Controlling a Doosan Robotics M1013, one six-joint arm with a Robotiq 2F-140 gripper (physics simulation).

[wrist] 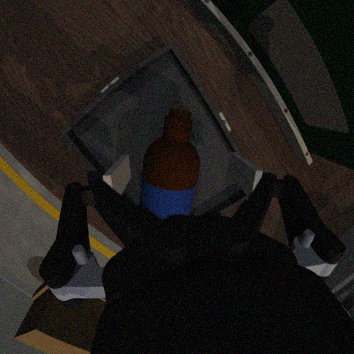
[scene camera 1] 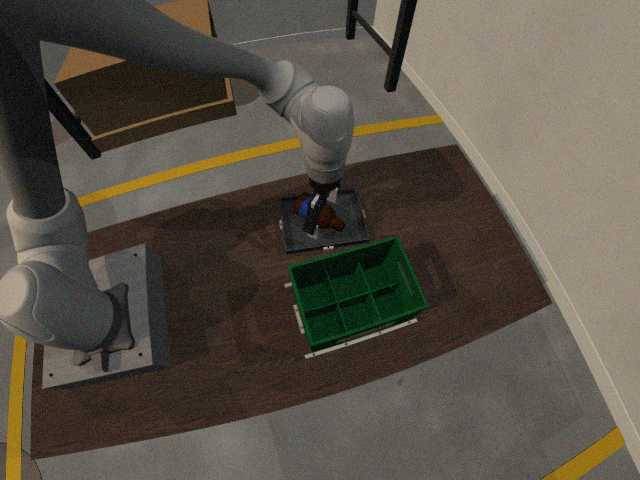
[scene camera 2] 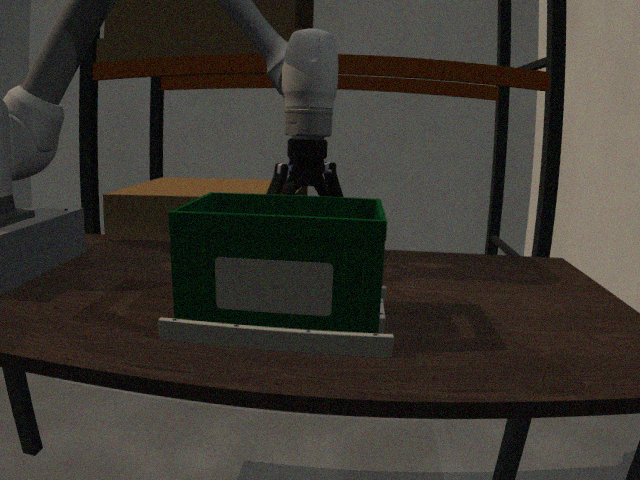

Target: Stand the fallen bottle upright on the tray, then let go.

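Seen in the pictures: gripper, fingertip midpoint: [wrist: 179, 163] [scene camera 1: 322, 218]; arm's base, link origin: [scene camera 1: 102, 323].
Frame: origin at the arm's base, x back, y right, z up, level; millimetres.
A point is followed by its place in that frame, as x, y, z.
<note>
The brown bottle [scene camera 1: 327, 217] {-676, -100, -30} [wrist: 171, 167] {-679, -118, -22} with a blue label lies on its side on the dark tray [scene camera 1: 354, 222] {-765, -89, -95} [wrist: 135, 110] {-756, -107, -95}. In scene camera 1 its neck points to the lower right, toward the crate. My gripper [scene camera 1: 323, 212] {-667, -115, -53} [scene camera 2: 305, 190] [wrist: 179, 163] {-667, -115, -53} is open above the tray, pointing down, with one finger to each side of the bottle in the wrist view. It holds nothing. The bottle's base is hidden behind the gripper body in the wrist view. In scene camera 2 the crate hides the fingertips, the bottle and the tray.
A green crate [scene camera 1: 421, 302] {-770, 233, 62} [scene camera 2: 191, 284] {-531, 231, -21} [wrist: 325, 40] {-678, 57, 32} with several compartments stands beside the tray, bordered by pale strips [scene camera 1: 361, 340] {-632, 248, -71} [scene camera 2: 273, 338] {-641, 251, -82} [wrist: 272, 81] {-651, 55, -72}. The robot's base block [scene camera 1: 131, 304] {-95, -25, 3} is at the table's left. A cardboard box [scene camera 1: 155, 98] [scene camera 2: 136, 214] is behind the table.
</note>
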